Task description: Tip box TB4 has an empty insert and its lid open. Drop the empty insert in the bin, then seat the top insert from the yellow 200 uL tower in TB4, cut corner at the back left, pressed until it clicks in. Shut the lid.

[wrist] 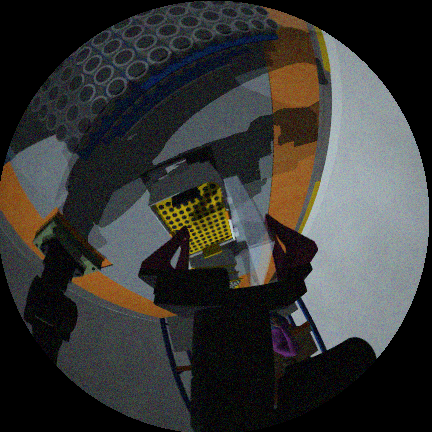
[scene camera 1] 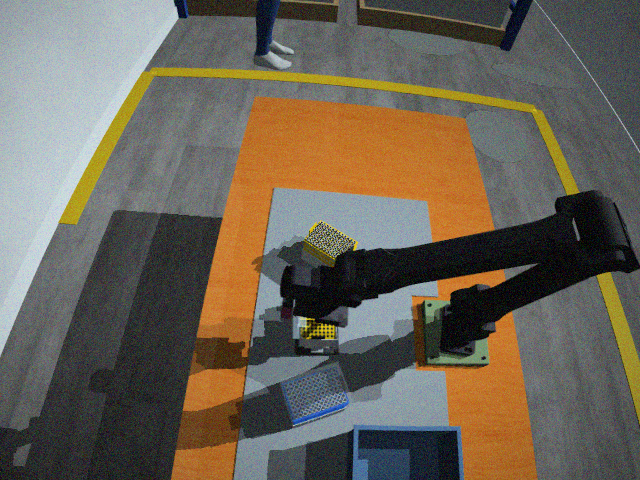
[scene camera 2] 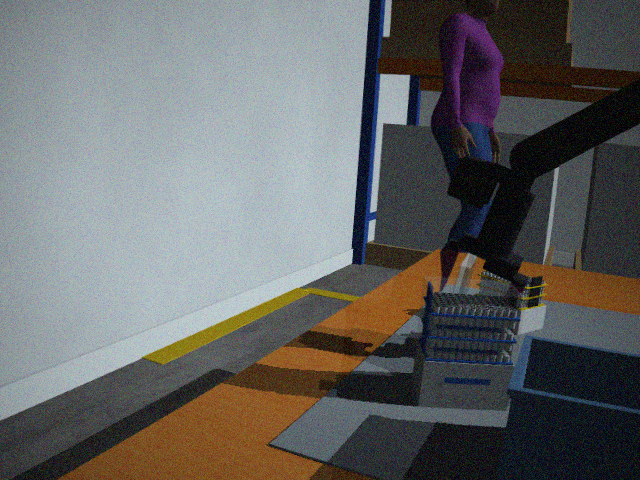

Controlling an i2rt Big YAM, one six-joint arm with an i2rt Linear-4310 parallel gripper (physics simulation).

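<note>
Tip box TB4 (scene camera 1: 316, 348) (wrist: 185, 179) holds the yellow empty insert (scene camera 1: 318, 329) (wrist: 200, 220), its holes bare. Its clear lid (scene camera 2: 465, 271) (wrist: 247, 215) is open and tilted up on the side towards the wall. My gripper (scene camera 2: 479, 289) (wrist: 225, 223) is open and empty, pointing down low by TB4; one finger is on the outer side of the lid, the other on the insert side. Any contact cannot be told. The yellow tower (scene camera 1: 330, 240) (scene camera 2: 535, 294) stands behind TB4, full of tips, partly hidden by my arm in scene camera 1. The blue bin (scene camera 1: 408, 427) (scene camera 2: 578, 400) is at the front.
A blue tip tower (scene camera 1: 315, 395) (scene camera 2: 470, 330) (wrist: 125, 65) stands between TB4 and the bin and rises high beside my wrist view. The green arm base plate (scene camera 1: 431, 330) (wrist: 60, 235) is on the right. A person (scene camera 1: 265, 31) (scene camera 2: 470, 77) stands beyond the table.
</note>
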